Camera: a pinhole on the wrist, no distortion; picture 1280 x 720 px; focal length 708.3 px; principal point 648.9 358.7 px. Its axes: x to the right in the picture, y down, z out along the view. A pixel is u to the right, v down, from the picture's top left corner.
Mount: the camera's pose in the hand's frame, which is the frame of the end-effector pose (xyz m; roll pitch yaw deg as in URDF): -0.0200 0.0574 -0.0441 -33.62 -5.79 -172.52
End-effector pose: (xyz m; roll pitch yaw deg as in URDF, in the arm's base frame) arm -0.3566 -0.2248 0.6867 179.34 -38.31 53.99
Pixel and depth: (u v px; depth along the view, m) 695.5 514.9 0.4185
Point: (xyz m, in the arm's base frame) -0.4507 0.0629 0.4988
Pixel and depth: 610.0 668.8 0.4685
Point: -0.5216 0.1597 0.5594
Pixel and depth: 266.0 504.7 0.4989
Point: -0.3088 0.2806 0.6644
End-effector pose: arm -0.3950 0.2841 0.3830 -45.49 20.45 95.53
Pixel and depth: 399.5 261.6 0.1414
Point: -0.4599 0.3433 0.4146
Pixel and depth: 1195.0 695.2 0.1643
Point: -0.3542 0.2229 0.5390
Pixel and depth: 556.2 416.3 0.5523
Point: -0.5069 0.5655 0.7638
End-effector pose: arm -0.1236 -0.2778 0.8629 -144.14 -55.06 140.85
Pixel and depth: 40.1 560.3 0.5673
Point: -0.6704 -0.3835 1.2936
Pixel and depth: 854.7 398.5 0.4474
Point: -0.4084 -0.5231 0.7224
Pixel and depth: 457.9 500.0 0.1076
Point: -0.1642 -0.2829 0.8754
